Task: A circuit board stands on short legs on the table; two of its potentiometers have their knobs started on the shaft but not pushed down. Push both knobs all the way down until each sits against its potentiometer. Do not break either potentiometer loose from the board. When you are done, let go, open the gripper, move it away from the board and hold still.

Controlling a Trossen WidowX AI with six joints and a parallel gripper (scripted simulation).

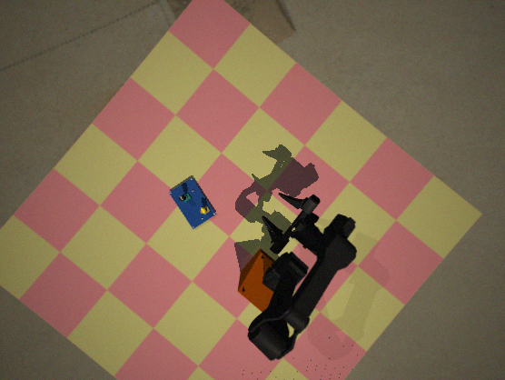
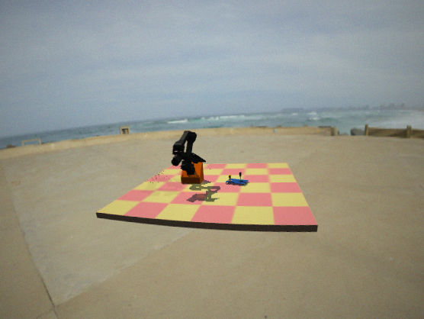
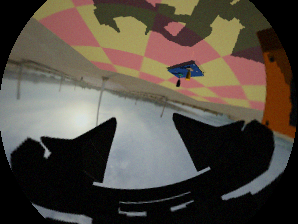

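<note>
Now: the yellow knob 17 cm below my gripper tip, 16 cm to the left of it and 16 cm ahead of it. The rest, counted from my gripper tip: dark knob 24 cm ahead, 16 cm to the left, 15 cm below.
</note>
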